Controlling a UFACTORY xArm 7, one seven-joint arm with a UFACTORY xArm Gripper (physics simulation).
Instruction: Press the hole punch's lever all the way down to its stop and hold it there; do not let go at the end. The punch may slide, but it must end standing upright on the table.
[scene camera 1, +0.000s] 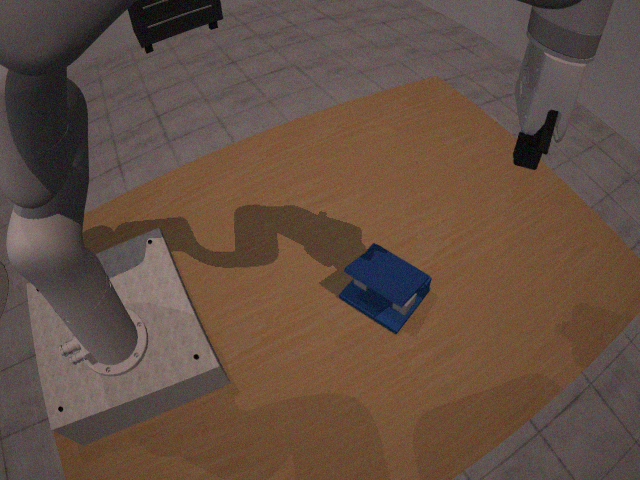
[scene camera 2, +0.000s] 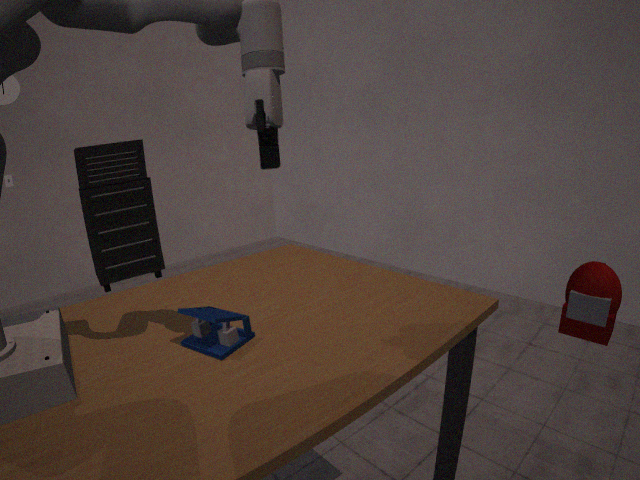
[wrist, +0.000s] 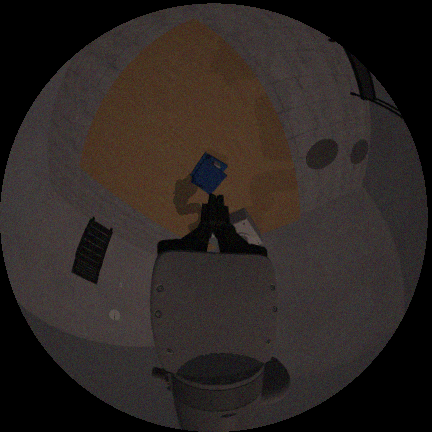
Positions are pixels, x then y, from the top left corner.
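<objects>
A blue hole punch is visible in the wrist view (221, 165), in scene camera 1 and in scene camera 2. On the punch, (scene camera 1: 375, 293) and (scene camera 2: 208, 338) are the same spot. My gripper is visible in scene camera 1 (524, 163), in the wrist view and in scene camera 2. On my gripper, (scene camera 2: 278, 148) and (wrist: 214, 216) are the same spot.
</objects>
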